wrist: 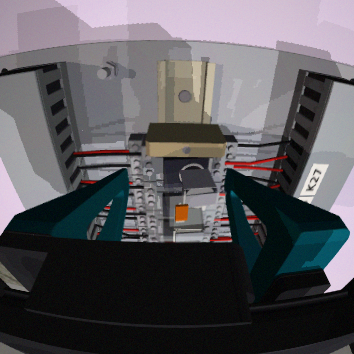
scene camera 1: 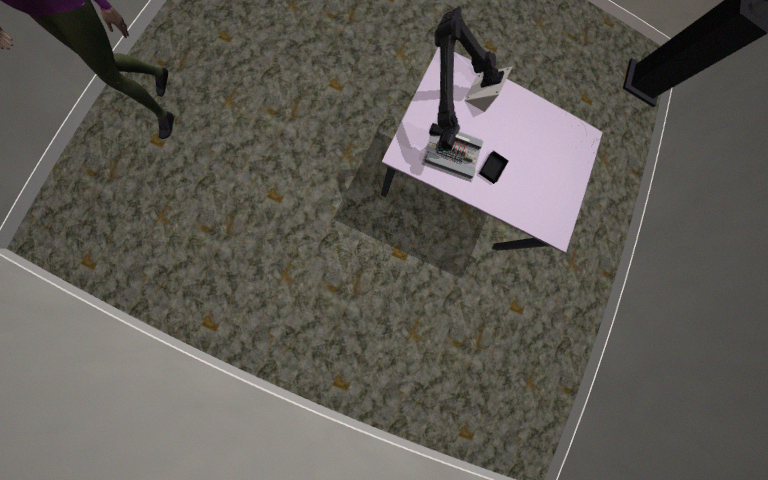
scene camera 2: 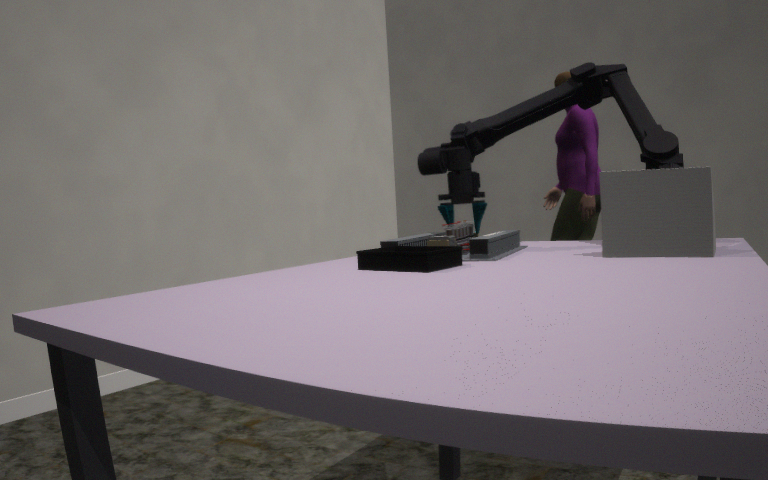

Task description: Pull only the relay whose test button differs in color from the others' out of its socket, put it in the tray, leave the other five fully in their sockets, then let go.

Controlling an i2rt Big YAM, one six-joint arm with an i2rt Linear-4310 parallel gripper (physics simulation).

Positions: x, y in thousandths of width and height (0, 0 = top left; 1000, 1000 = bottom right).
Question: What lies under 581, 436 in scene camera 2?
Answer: The gripper.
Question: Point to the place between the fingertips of the gripper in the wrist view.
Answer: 499, 499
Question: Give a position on a tan end block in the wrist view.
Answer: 459, 391
